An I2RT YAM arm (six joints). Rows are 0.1 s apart.
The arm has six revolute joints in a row. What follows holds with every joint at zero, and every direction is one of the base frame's.
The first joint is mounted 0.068 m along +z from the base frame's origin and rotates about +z.
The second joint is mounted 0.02 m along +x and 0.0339 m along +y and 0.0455 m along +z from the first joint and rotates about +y.
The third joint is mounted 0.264 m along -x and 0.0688 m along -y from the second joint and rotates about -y.
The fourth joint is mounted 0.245 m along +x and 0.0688 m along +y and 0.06 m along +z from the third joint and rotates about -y.
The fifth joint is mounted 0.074 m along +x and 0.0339 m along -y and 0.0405 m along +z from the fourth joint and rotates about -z.
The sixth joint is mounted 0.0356 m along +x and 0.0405 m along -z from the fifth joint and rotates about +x.
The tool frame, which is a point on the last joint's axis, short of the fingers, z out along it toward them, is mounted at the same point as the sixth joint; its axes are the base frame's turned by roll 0, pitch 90 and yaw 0 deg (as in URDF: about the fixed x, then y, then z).
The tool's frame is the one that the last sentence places.
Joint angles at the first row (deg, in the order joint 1, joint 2, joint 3, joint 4, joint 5, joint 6):
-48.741 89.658 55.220 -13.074 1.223 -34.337
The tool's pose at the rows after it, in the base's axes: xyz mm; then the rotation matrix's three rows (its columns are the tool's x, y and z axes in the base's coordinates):
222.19, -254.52, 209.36; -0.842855, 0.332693, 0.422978; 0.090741, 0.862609, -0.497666; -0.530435, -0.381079, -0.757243
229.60, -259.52, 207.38; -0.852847, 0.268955, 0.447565; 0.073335, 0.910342, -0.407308; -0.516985, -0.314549, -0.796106
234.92, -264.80, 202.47; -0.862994, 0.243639, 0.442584; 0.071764, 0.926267, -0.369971; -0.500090, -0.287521, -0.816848
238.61, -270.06, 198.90; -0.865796, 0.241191, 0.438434; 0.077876, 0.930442, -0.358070; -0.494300, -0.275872, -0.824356
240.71, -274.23, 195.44; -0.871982, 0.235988, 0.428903; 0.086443, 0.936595, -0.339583; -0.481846, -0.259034, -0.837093
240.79, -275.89, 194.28; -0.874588, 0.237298, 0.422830; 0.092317, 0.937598, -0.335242; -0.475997, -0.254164, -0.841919
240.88, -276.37, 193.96; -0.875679, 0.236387, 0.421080; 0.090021, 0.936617, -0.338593; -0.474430, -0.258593, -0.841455
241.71, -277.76, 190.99; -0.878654, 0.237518, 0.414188; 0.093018, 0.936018, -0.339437; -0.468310, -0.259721, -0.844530
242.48, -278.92, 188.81; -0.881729, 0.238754, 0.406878; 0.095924, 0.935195, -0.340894; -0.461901, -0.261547, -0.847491
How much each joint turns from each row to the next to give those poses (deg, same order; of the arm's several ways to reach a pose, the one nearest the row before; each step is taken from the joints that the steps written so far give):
-0.083 2.251 3.236 -2.697 -0.691 -0.741
-0.086 2.850 3.616 -4.486 -4.524 -1.508
-0.035 2.470 2.148 -1.842 -1.215 -0.724
-0.141 1.801 1.431 -0.441 -0.349 0.001
-0.218 1.550 1.357 -1.201 -0.400 -0.139
-0.159 0.488 0.437 -0.465 0.018 0.008
-0.019 0.088 0.013 0.157 0.191 -0.169
-0.011 0.623 0.115 0.225 0.328 -0.008
0.010 0.517 0.178 0.072 0.380 0.003

